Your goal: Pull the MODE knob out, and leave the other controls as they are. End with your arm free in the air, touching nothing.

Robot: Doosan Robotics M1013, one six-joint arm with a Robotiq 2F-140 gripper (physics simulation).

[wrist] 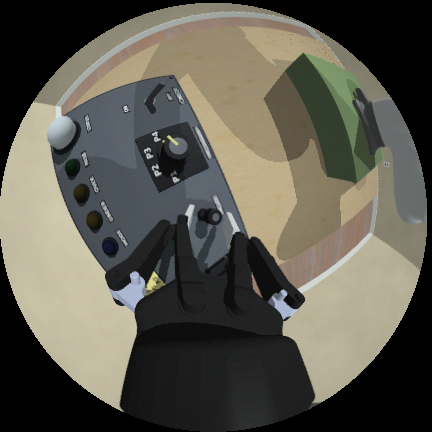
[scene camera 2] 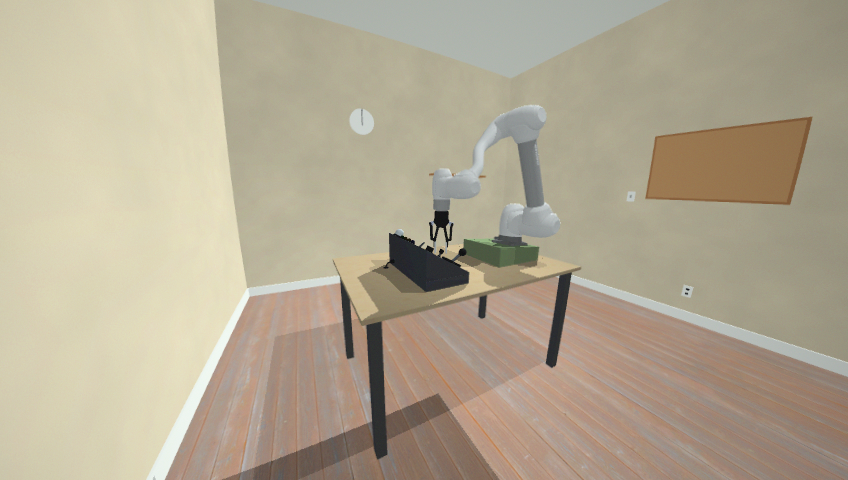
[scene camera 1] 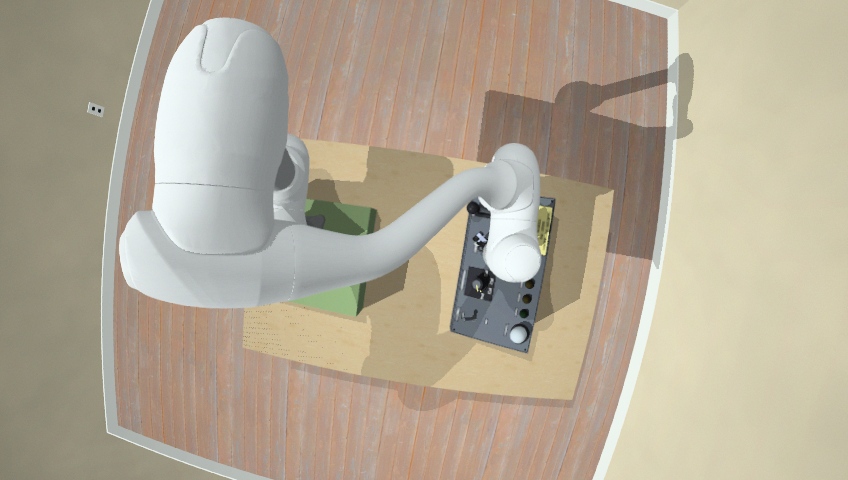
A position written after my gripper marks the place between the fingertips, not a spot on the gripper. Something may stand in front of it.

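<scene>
Rotary selector [wrist: 173, 151] visible. My gripper [wrist: 208, 216] too.
</scene>
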